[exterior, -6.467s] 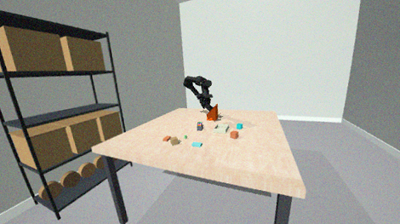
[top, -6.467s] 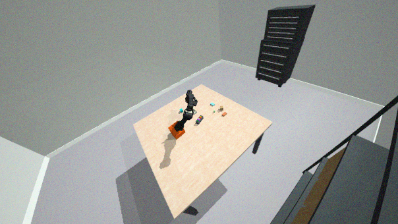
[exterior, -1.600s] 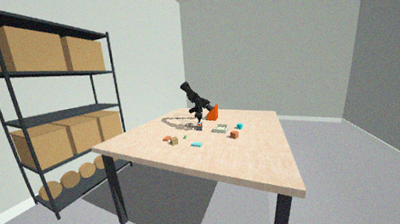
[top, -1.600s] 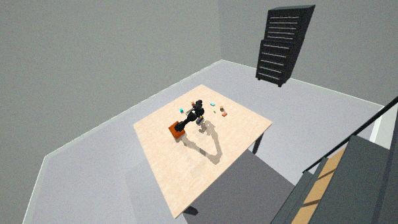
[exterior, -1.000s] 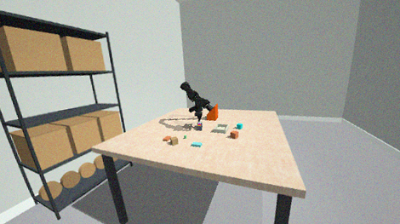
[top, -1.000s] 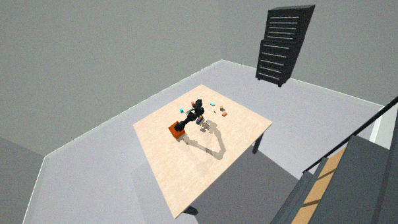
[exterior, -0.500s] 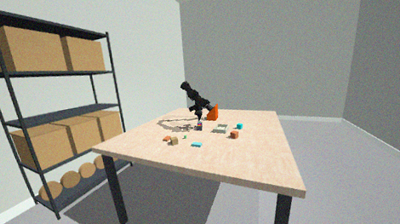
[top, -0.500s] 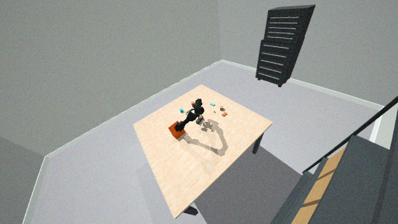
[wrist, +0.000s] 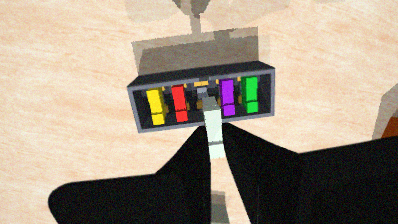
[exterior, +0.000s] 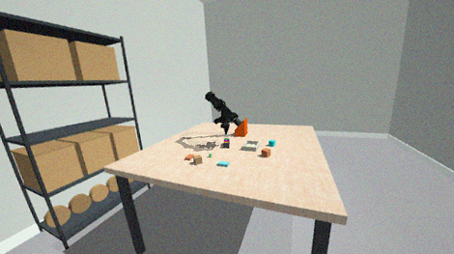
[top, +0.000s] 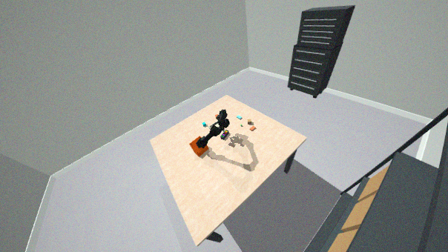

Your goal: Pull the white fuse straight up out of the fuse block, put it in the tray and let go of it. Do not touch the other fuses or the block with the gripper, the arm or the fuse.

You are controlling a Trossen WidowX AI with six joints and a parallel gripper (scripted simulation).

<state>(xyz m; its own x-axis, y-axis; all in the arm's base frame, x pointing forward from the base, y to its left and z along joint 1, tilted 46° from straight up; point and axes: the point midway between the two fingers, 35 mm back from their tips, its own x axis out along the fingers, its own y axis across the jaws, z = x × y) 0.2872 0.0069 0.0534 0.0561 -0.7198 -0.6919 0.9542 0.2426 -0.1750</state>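
The pale tray lies 10 mm ahead of my gripper tip, 200 mm to the left of it and 90 mm below it. Also, from my gripper tip: white fuse 10 mm below; then red fuse 20 mm ahead, 10 mm to the left, 70 mm below; then purple fuse 20 mm behind, 10 mm to the right, 70 mm below.
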